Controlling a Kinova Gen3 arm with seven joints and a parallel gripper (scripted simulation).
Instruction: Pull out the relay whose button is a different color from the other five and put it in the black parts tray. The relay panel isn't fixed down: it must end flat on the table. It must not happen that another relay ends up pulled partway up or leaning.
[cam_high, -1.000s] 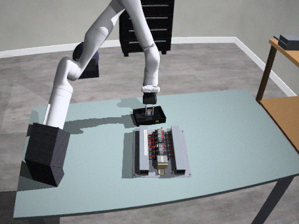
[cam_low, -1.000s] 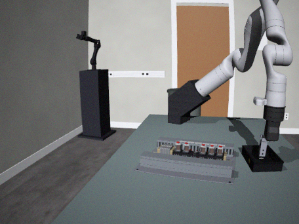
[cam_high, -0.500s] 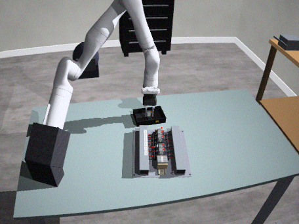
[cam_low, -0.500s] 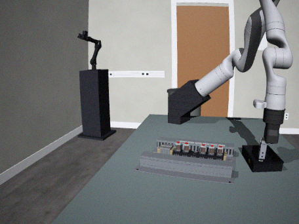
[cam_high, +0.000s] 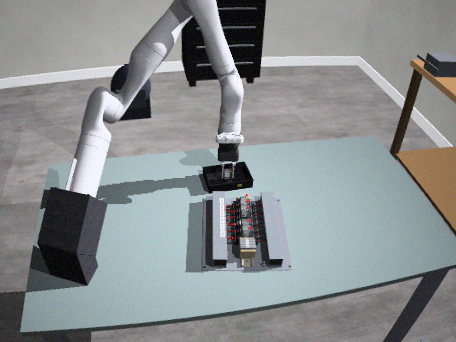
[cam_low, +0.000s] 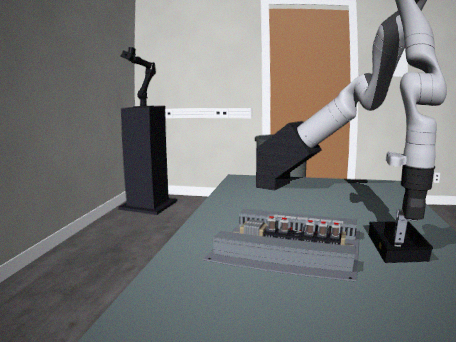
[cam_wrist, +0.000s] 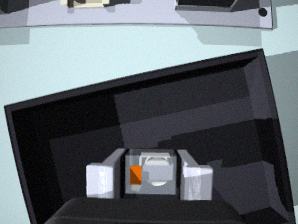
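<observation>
Now: hand 1 cm above the relay. From my hand the other things lie so: black parts tray (2 cm below).
</observation>
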